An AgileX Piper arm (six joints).
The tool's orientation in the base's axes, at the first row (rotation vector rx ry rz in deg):
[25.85 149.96 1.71]
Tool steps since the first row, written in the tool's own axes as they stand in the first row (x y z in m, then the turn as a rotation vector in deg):
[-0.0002 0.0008 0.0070 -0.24 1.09 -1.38]
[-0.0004 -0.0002 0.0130 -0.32 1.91 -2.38]
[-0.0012 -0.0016 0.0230 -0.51 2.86 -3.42]
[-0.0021 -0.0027 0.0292 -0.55 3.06 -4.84]
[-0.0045 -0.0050 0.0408 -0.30 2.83 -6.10]
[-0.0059 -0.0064 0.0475 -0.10 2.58 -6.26]
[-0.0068 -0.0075 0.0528 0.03 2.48 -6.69]
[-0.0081 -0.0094 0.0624 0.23 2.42 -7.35]
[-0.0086 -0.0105 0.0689 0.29 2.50 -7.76]
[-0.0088 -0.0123 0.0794 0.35 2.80 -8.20]
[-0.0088 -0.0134 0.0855 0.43 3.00 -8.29]
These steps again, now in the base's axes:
[0.0037 0.0003 -0.0060 -0.10 1.03 1.44]
[0.0063 -0.0011 -0.0113 -0.24 1.84 2.44]
[0.0112 -0.0032 -0.0199 -0.27 2.74 3.54]
[0.0144 -0.0049 -0.0251 -0.84 3.00 4.84]
[0.0211 -0.0086 -0.0345 -1.70 2.94 5.81]
[0.0249 -0.0107 -0.0399 -2.02 2.77 5.84]
[0.0278 -0.0124 -0.0443 -2.36 2.74 6.15]
[0.0327 -0.0151 -0.0524 -2.85 2.79 6.64]
[0.0358 -0.0167 -0.0580 -3.06 2.91 6.98]
[0.0403 -0.0191 -0.0674 -3.22 3.24 7.37]
[0.0428 -0.0205 -0.0729 -3.27 3.46 7.43]

